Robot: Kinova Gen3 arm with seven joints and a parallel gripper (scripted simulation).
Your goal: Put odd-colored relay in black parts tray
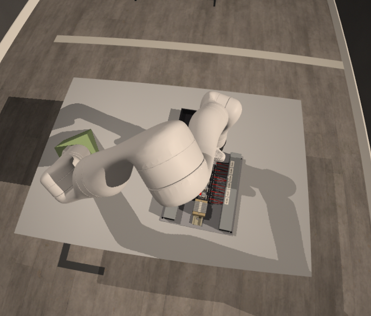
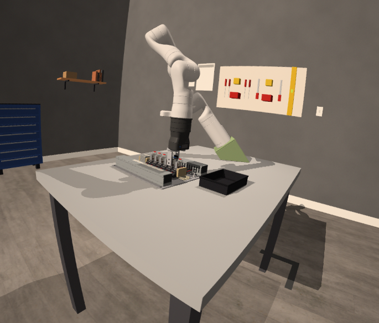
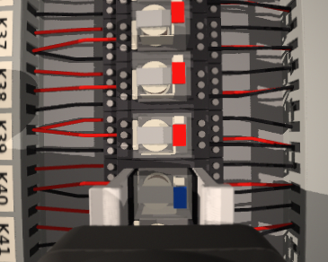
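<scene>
Right now my hand is 10 mm above the relay. From my hand the other things lie so: black parts tray 200 mm to the left, 60 mm behind, 40 mm below; relay panel 70 mm to the right, 40 mm below, 10 mm behind.
</scene>
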